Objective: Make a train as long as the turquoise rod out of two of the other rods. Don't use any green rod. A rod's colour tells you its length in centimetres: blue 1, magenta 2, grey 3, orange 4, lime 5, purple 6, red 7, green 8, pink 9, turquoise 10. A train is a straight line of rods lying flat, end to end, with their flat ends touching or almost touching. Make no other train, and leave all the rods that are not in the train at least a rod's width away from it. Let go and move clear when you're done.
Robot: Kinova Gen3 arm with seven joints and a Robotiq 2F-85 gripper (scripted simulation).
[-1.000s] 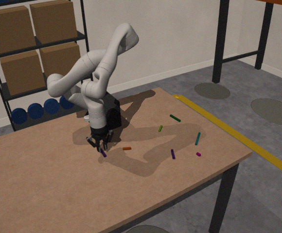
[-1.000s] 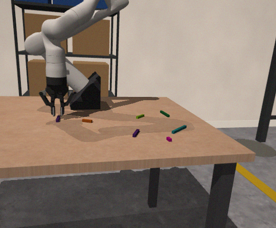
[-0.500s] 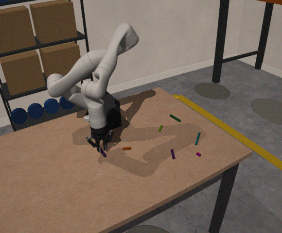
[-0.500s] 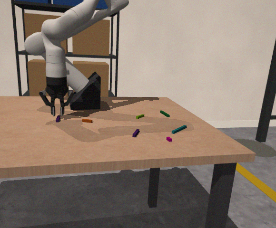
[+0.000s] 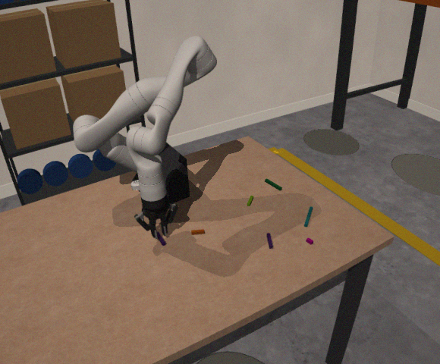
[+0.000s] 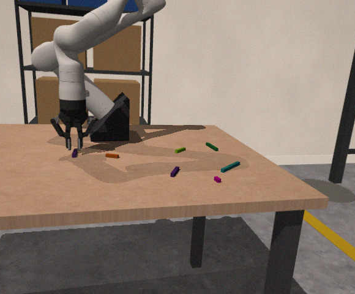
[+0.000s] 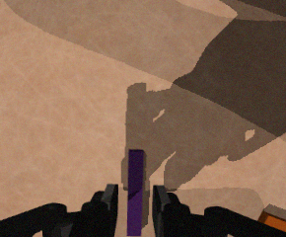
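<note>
My hand is 3 cm above the purple rod. The rest, counted from my hand: orange rod (12 cm to the left, 3 cm below, 2 cm ahead); then lime rod (34 cm to the left, 4 cm behind, 3 cm below); then magenta rod (40 cm to the left, 23 cm ahead, 3 cm below).
</note>
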